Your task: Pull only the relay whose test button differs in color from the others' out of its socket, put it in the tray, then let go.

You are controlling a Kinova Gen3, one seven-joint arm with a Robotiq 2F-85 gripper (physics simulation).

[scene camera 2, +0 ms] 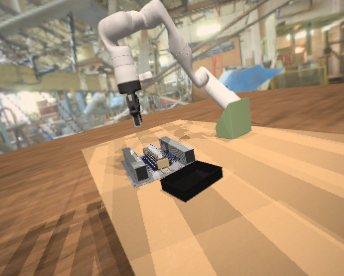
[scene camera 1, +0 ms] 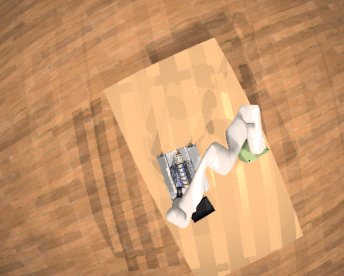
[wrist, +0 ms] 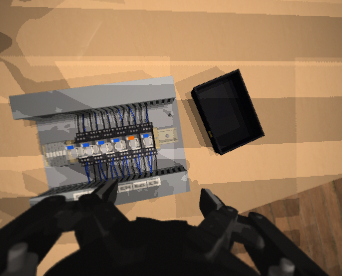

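Pixels of known places: gripper, between the fingertips: (scene camera 2: 139, 124) (wrist: 159, 193); arm's base, origin of its link: (scene camera 2: 235, 108) (scene camera 1: 256, 148).
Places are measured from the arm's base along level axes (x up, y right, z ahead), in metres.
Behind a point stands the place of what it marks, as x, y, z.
Observation:
A relay with an orange test button (wrist: 133, 143) @[-0.063, -0.011, 0.482] sits in the socket row, second from the end nearest the tray. The other relays, such as the end one (wrist: 147, 140) @[-0.063, -0.038, 0.484], have blue buttons. All stand in black sockets on the grey panel (scene camera 1: 165, 171) @[-0.068, 0.109, 0.567] (scene camera 2: 135, 165) @[-0.068, -0.067, 0.594] (wrist: 171, 156). The black tray (scene camera 1: 203, 210) @[-0.128, -0.249, 0.461] (scene camera 2: 174, 190) @[-0.108, -0.253, 0.553] (wrist: 221, 114) @[-0.128, -0.223, 0.475] lies beside the panel's end and looks empty. My gripper (scene camera 2: 137, 123) @[0.064, -0.046, 0.538] (wrist: 159, 193) @[0.064, -0.046, 0.538] is open and empty, well above the panel. In the wrist view its fingers lie below the relay row. The buttons are too small to tell apart in both scene views.
Grey wire ducts (scene camera 2: 176, 149) @[-0.078, -0.038, 0.406] (wrist: 95, 96) @[-0.068, 0.032, 0.378] rise along both sides of the relay row, with blue and black wires between. A terminal block (wrist: 56, 153) @[-0.083, 0.140, 0.460] sits at the far end of the row. The green arm base (scene camera 1: 254, 154) @[0.025, -0.022, 0.036] (scene camera 2: 233, 119) @[-0.036, -0.049, 0.077] stands across the table.

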